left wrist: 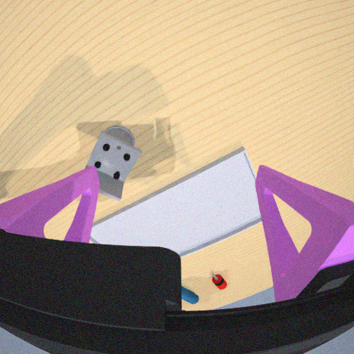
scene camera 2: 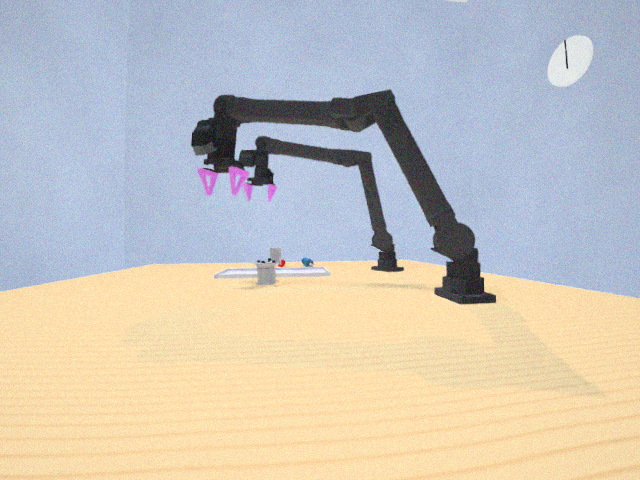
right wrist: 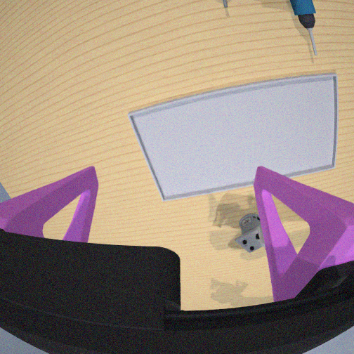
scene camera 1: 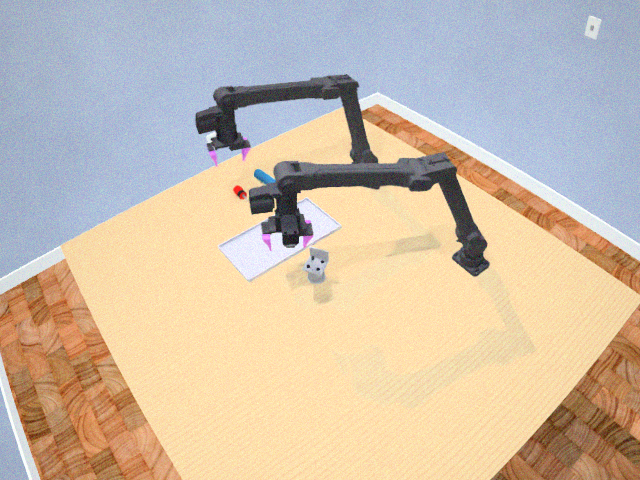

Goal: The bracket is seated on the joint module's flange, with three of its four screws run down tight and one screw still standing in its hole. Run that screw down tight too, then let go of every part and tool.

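Places are measured from the left arm's base along level axes (x right, y back, z down), in millimetres.
Pixels of known places: left gripper, fingertip midpoint: [scene camera 2: 221, 195] [scene camera 1: 287, 248]; right gripper, fingertip midpoint: [scene camera 2: 258, 201] [scene camera 1: 230, 163]; left arm's base at its link origin: [scene camera 2: 462, 298] [scene camera 1: 470, 262]; right arm's base at its link origin: [scene camera 2: 387, 270].
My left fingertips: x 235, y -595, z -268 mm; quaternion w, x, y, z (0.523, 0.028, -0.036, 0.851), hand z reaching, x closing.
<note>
Ahead of a thing's pixels: the offset from my left fingertips to its top centre.
The grey bracket [scene camera 1: 318, 254] [scene camera 2: 275, 254] [left wrist: 111, 159] [right wrist: 251, 242] sits on the light grey joint module @(dz +204, dx +55, dy +123 mm) [scene camera 1: 316, 277] [scene camera 2: 266, 274] [left wrist: 120, 132]. Four black screw heads show on it in the left wrist view; the screw [left wrist: 117, 175] nearest the upright plate looks longer than the others. A blue driver @(dz +227, dx +573, dy +267 mm) [scene camera 1: 263, 176] [scene camera 2: 306, 261] [left wrist: 190, 295] [right wrist: 302, 6] and a red driver @(dz +234, dx +600, dy +133 mm) [scene camera 1: 238, 191] [scene camera 2: 281, 263] [left wrist: 219, 281] lie on the table. My left gripper [scene camera 1: 287, 247] [scene camera 2: 222, 193] [left wrist: 177, 174] is open and empty, high above the table near the bracket. My right gripper [scene camera 1: 230, 161] [scene camera 2: 260, 199] [right wrist: 175, 174] is open, empty and high.
A shallow white tray @(dz +252, dx +297, dy +126 mm) [scene camera 1: 249, 260] [scene camera 2: 310, 271] [left wrist: 200, 200] [right wrist: 235, 135] lies flat between the joint module and the drivers. In scene camera 1, my left arm reaches over part of the tray and partly hides the blue driver's end.
</note>
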